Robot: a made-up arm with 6 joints.
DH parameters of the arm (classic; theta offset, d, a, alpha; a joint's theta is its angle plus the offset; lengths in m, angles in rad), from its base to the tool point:
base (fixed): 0 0.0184 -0.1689 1.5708
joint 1: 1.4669 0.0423 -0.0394 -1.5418
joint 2: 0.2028 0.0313 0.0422 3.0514
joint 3: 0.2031 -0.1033 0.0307 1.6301
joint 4: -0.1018 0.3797 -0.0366 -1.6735
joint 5: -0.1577 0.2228 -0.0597 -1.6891
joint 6: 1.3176 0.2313 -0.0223 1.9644
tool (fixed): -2.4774 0.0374 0 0
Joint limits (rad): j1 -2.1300..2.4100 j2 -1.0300..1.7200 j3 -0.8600..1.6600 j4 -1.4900..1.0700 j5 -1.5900..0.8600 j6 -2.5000..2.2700
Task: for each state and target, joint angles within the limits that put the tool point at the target. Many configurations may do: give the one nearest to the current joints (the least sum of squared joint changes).
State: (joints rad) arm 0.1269 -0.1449 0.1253 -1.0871 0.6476 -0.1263
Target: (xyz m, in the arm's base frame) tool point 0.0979 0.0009 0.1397
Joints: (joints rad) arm -0.5262 -0.4569 0.3449 -1.0100 0.8581 -0.2123
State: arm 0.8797 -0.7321 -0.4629 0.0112 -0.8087 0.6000
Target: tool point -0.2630 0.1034 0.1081
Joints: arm 1.2446 -0.6676 -0.5880 -0.0002 -0.4158 0.7299
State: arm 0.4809 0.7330 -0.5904 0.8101 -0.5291 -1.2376
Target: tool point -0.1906 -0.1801 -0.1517
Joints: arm 0.4158 0.8341 -0.7082 1.0700 -0.0653 -1.2748
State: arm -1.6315 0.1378 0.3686 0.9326 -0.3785 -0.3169
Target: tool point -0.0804 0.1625 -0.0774
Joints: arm -1.3844 0.0675 0.5542 0.8560 -0.8089 -0.2083
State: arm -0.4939 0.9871 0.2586 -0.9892 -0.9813 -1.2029
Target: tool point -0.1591 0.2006 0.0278
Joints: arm -0.4177 0.9868 0.2659 -0.6368 -0.3755 -1.6398
